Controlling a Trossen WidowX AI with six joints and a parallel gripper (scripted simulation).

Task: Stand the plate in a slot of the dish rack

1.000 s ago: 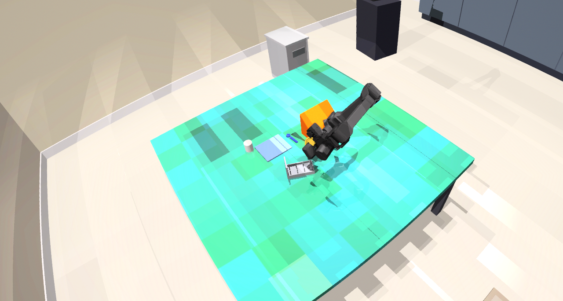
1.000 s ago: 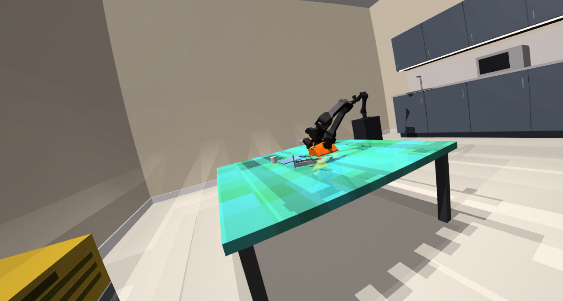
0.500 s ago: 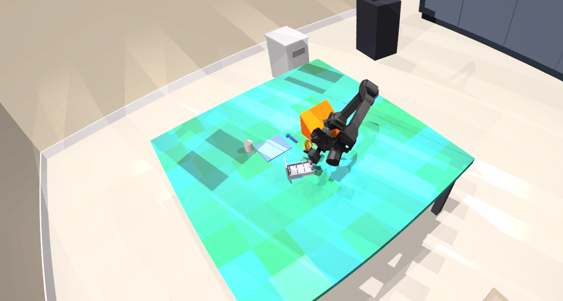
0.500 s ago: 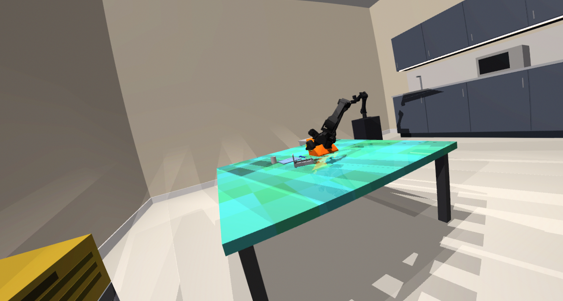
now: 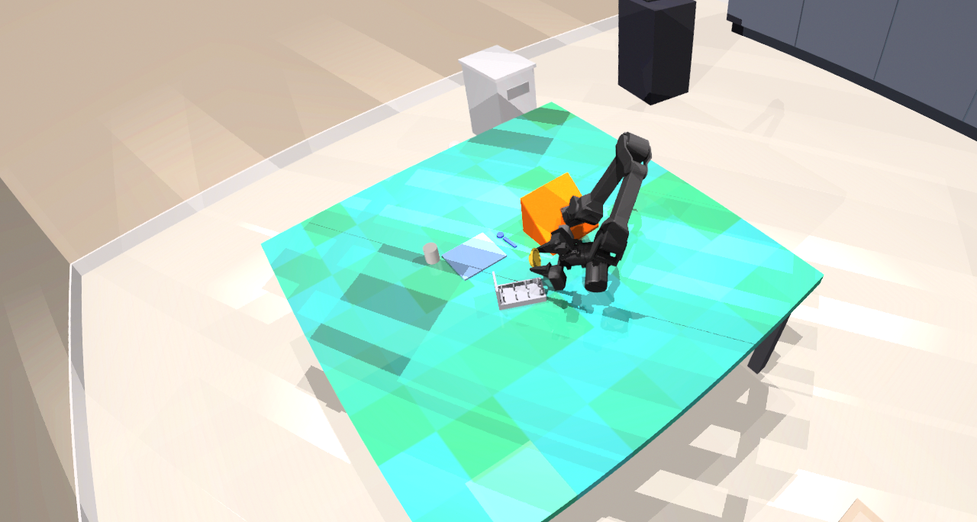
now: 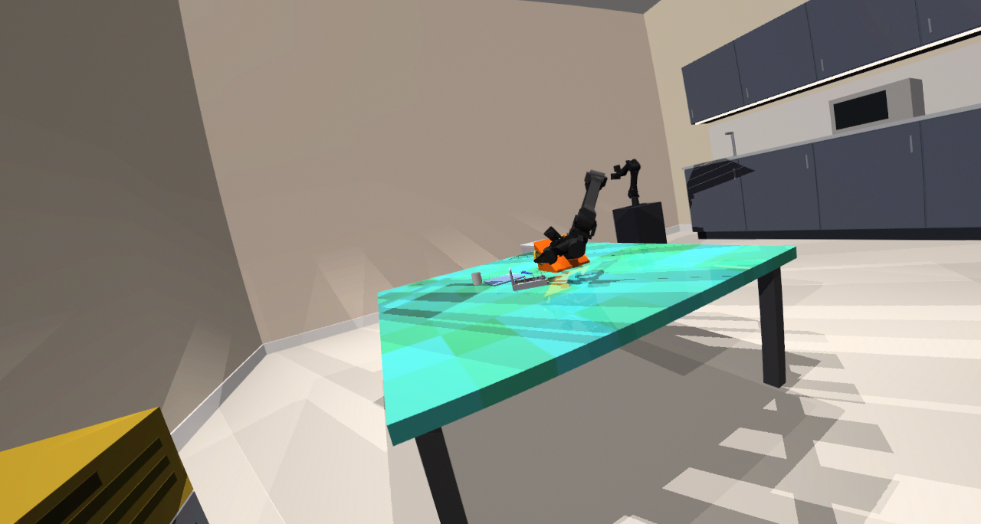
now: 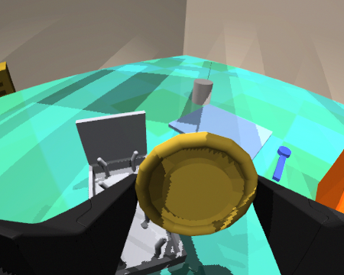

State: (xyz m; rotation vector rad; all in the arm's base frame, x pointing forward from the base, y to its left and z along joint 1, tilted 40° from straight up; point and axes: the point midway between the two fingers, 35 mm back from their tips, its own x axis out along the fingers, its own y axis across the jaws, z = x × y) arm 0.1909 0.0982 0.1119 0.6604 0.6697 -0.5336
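My gripper tip is 7 cm above the grey dish rack, 6 cm short of it and 2 cm to the right of it. The rest, counted from my gripper tip: yellow plate: 1 cm behind; blue spoon: 20 cm to the right, 9 cm below, 1 cm behind; pale blue mat: 19 cm to the right, 10 cm ahead, 9 cm below.
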